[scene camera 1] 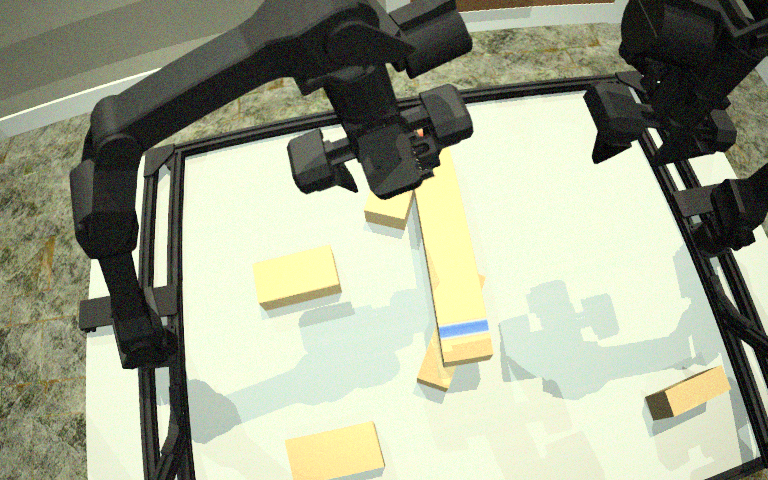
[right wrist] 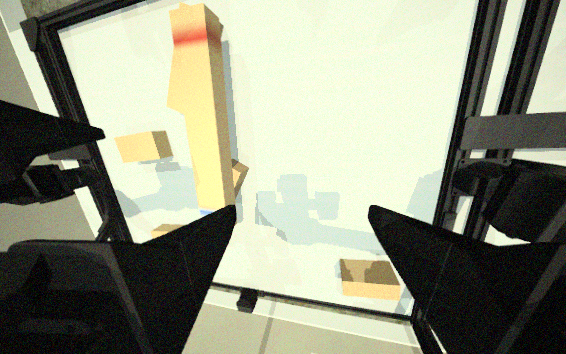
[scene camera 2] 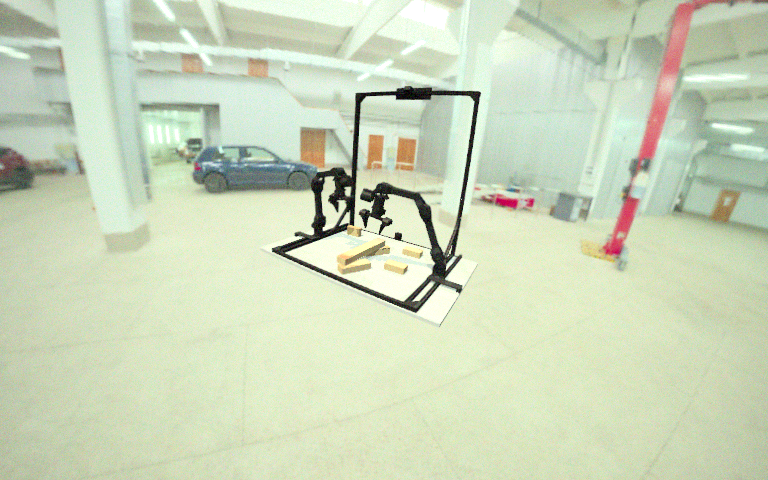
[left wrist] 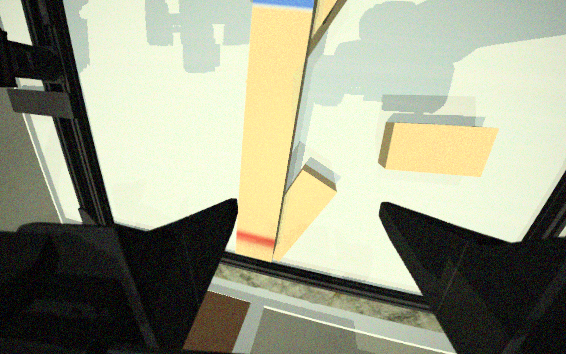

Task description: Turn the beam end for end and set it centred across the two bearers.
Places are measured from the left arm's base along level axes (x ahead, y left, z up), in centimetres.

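Where they show: left gripper, between the fingertips: (right wrist: 86, 138) (scene camera 2: 372, 231) (left wrist: 308, 206); right gripper, between the fingertips: (scene camera 1: 624, 162) (right wrist: 301, 211) (scene camera 2: 342, 212); left arm's base, origin of its link: (scene camera 1: 158, 347) (right wrist: 91, 174) (scene camera 2: 438, 274); right arm's base, origin of its link: (scene camera 1: 709, 239) (right wrist: 476, 177) (scene camera 2: 318, 235) (left wrist: 51, 65).
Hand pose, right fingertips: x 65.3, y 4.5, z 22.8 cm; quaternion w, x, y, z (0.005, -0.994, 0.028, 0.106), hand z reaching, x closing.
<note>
Each offset is from my right fingertips to the centre of the thing.
The long beam {dy +4.4, dx -19.8, dz -18.5 cm} (scene camera 1: 453, 249) (scene camera 2: 361, 251) (left wrist: 275, 110) (right wrist: 202, 115) rests at a slant over two bearers. In scene camera 1 its blue-banded end is nearest and its red-banded end is mostly hidden behind my left gripper. One bearer {dy +17.7, dx -23.7, dz -22.8 cm} (scene camera 1: 389, 210) (left wrist: 307, 205) lies angled under the red end. The other bearer {dy -9.1, dx -21.4, dz -22.5 cm} (scene camera 1: 433, 367) (scene camera 2: 355, 267) (right wrist: 240, 176) lies angled under the blue end. My left gripper (scene camera 1: 390, 186) (scene camera 2: 373, 229) (left wrist: 308, 206) is open and empty, above the red end and its bearer. My right gripper (scene camera 1: 627, 162) (right wrist: 301, 211) is open and empty, high at the right in scene camera 1.
One loose block {dy +2.9, dx -41.9, dz -22.8 cm} (scene camera 1: 297, 277) (left wrist: 440, 150) (right wrist: 135, 147) lies left of the beam in scene camera 1. A second block {dy -23.3, dx -40.1, dz -22.8 cm} (scene camera 1: 336, 451) lies near the lower edge there. A third block {dy -27.1, dx +10.8, dz -21.5 cm} (scene camera 1: 699, 390) (scene camera 2: 354, 230) (right wrist: 370, 287) lies at the lower right. A black frame (scene camera 1: 176, 237) borders the table.
</note>
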